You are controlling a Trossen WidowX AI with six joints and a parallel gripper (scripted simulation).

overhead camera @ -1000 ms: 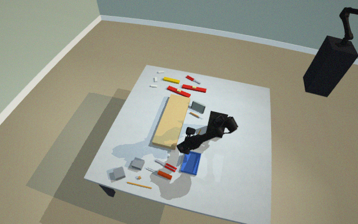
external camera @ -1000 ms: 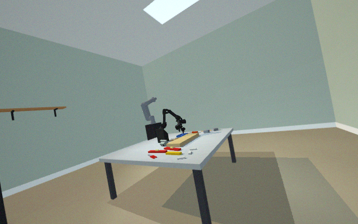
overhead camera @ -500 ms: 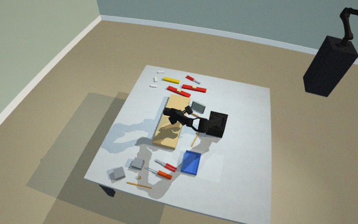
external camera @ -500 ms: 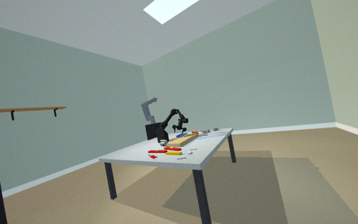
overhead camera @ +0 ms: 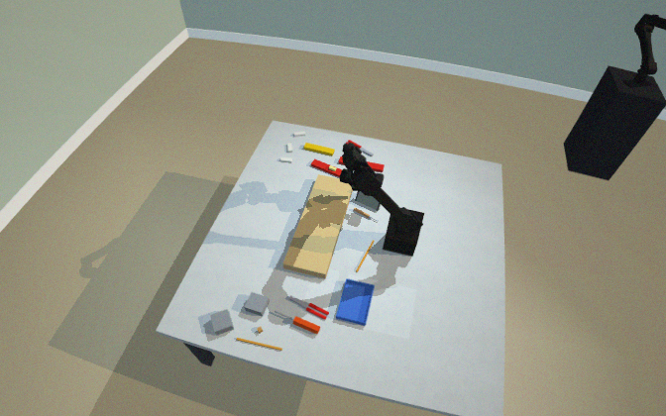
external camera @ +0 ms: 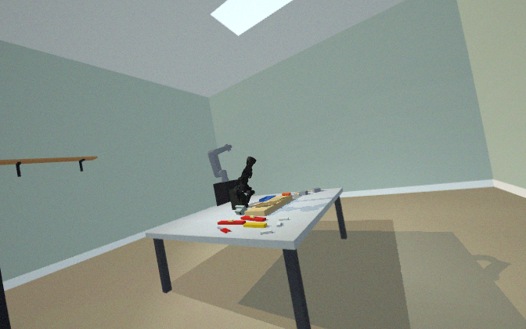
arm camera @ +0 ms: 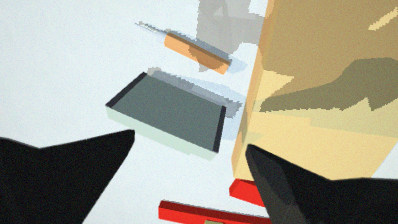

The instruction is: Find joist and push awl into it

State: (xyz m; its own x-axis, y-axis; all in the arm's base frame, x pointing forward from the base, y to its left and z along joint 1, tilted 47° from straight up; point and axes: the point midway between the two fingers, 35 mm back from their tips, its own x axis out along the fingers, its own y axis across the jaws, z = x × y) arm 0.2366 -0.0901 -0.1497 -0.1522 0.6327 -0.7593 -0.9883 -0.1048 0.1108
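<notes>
Right now my gripper tip is 2 cm past the stud finder, 4 cm to the left of it and 7 cm above it. Round my gripper tip: square indicator: 1 cm behind, 5 cm to the right, 8 cm below; then awl: 5 cm behind, 8 cm to the left, 9 cm below; then yellow bar: 30 cm ahead, 28 cm to the right, 9 cm below.
</notes>
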